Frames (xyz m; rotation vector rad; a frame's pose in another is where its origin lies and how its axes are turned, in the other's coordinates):
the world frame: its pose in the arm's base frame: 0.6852 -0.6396 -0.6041 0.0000 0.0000 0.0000
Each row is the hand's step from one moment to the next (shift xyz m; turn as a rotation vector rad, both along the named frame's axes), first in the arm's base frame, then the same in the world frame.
Working: the arm's base frame: its pose in the world frame: -0.6852 0.6396 0.6041 0.0000 0.0000 0.0000

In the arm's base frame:
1: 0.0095 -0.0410 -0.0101 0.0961 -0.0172 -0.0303
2: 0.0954 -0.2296 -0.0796 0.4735 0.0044 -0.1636
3: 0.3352 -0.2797 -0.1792 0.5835 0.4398 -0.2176
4: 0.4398 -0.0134 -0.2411 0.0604 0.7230 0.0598
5: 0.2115 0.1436 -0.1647 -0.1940 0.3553 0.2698
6: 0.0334 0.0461 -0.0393 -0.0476 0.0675 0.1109
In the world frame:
1: 0.0095 -0.0410 -0.0101 0.0961 -0.0172 -0.0303
2: 0.0954 -0.2296 -0.0796 0.4735 0.0044 -0.1636
3: 0.3352 -0.2797 -0.1792 0.5835 0.4398 -0.2176
4: 0.4398 -0.0134 -0.2411 0.0604 0.7230 0.0598
5: 0.2115 0.1436 -0.1647 -0.1940 0.3553 0.2698
6: 0.0334 0.0461 -0.0393 -0.0476 0.0675 0.1109

